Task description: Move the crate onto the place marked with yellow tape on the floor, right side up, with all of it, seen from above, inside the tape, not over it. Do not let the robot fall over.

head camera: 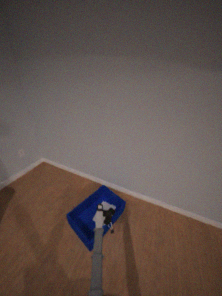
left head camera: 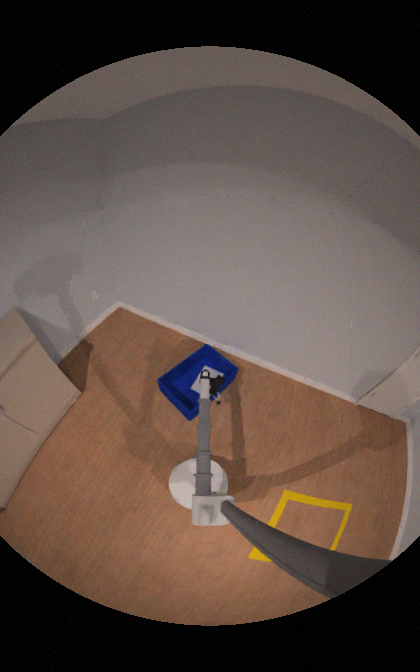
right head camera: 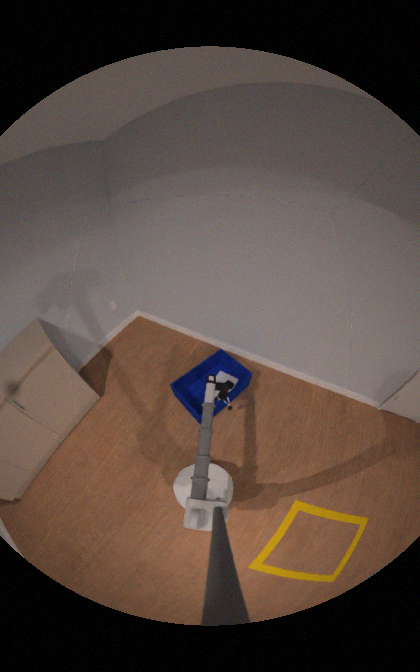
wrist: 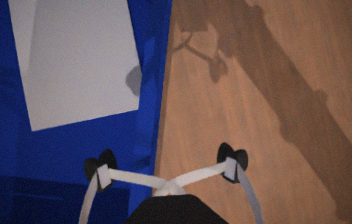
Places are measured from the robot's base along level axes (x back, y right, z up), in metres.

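Where they show: gripper, fingertip midpoint: [head camera: 107,228] [wrist: 167,159].
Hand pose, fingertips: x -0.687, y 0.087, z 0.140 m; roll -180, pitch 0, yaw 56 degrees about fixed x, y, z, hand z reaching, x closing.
Things, the pixels of their top centre, and the offset from my fingertips. "spot": a spot on its surface instead.
- blue crate, middle of its top: [head camera: 98,208] dx -0.200, dy -0.110, dz +0.052 m
- white flat-faced item, middle of its top: [wrist: 73,36] [head camera: 104,212] dx -0.248, dy -0.019, dz -0.140 m
- back wall's white skirting, surface spot: [head camera: 165,207] spot: dx -0.334, dy +0.864, dz -0.149 m
The blue crate [head camera: 85,215] [left head camera: 174,384] [right head camera: 186,389] [wrist: 65,155] sits right side up on the floor, close to the back wall, with a white flat-faced item [head camera: 107,205] [left head camera: 215,371] [right head camera: 227,377] [wrist: 80,65] inside. My gripper [left head camera: 217,397] [right head camera: 226,402] [wrist: 167,159] is open and empty. In the wrist view one fingertip is over the crate's inside and the other over the floor, with the crate's side wall between them; its height above the rim is unclear. The yellow tape [left head camera: 320,501] [right head camera: 330,514] marks a four-sided outline at the lower right, apart from the crate; my mast hides part of it in the left head view.
The back wall's white skirting [head camera: 165,208] [left head camera: 300,378] [right head camera: 310,385] runs behind the crate. A beige cabinet [left head camera: 30,390] [right head camera: 40,400] stands at the left, and another pale cabinet [left head camera: 395,385] [right head camera: 406,396] at the right wall. My round white base [left head camera: 181,482] [right head camera: 186,487] is between crate and tape.
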